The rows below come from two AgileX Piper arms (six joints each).
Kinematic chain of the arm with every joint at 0, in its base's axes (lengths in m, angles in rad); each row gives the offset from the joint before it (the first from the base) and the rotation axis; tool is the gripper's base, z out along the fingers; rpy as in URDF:
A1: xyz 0 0 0.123 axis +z
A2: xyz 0 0 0 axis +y
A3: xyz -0.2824 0 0.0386 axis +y
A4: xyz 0.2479 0 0.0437 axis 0.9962 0 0.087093
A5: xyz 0 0 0 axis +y
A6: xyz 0.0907 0 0.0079 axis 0.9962 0 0.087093
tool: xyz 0 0 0 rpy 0 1.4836 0
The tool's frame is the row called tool.
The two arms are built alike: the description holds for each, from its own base.
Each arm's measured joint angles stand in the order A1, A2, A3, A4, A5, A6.
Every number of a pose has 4 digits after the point. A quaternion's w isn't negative.
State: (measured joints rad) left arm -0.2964 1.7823 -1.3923 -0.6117 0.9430 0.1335; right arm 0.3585 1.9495 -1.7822 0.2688 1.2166 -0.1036
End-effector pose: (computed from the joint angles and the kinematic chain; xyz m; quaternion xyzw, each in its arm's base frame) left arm 0.3472 -0.1503 0.2636 0.0687 0.9482 -0.2808 0.1319; right arm 0.3824 0.1675 0.2883 -0.1967 0.9622 0.1470 0.1177
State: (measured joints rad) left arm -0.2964 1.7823 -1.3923 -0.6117 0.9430 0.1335; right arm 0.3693 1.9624 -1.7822 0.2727 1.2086 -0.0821
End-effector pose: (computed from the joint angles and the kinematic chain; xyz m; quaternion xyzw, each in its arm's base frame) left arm 0.3472 -0.1503 0.2636 0.0687 0.9482 -0.2808 0.1319; right arm 0.3831 0.1729 0.2832 -0.1898 0.9637 0.1501 0.1126
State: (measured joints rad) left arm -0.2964 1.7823 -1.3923 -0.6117 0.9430 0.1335; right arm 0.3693 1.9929 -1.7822 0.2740 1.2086 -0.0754
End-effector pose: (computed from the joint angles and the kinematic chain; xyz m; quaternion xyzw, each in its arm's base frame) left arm 0.3472 -0.1503 0.2636 0.0687 0.9482 -0.2808 0.1319; right arm 0.3874 0.1747 0.2704 -0.1849 0.9666 0.1484 0.0973
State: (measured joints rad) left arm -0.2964 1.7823 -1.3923 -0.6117 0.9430 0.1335; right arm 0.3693 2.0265 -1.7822 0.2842 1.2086 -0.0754
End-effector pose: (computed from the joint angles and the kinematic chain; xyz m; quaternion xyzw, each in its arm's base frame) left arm 0.3472 -0.1503 0.2636 0.0687 0.9482 -0.2808 0.1319; right arm 0.3916 0.1772 0.2563 -0.1817 0.9685 0.1502 0.0802
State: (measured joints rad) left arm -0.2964 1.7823 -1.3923 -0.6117 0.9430 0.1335; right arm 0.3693 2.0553 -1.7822 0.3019 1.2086 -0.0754
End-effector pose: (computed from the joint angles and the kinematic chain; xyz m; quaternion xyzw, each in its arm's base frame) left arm 0.3472 -0.1503 0.2636 0.0687 0.9482 -0.2808 0.1319; right arm 0.3945 0.1798 0.2443 -0.1775 0.9695 0.1559 0.0649
